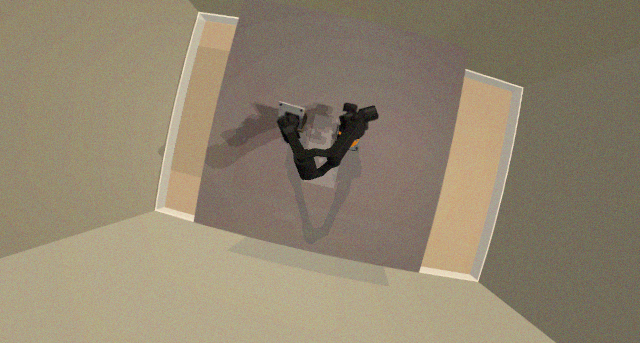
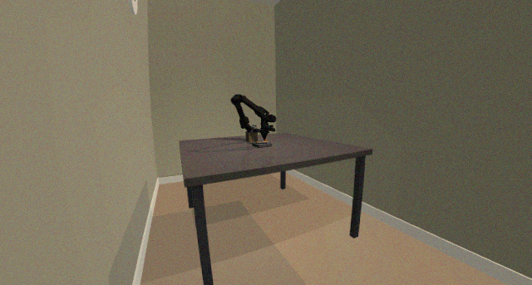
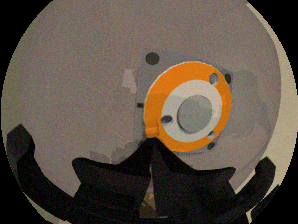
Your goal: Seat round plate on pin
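Now: the square grey base 40 mm ahead of my gripper tip, 40 mm to the right of it and 20 mm below it.
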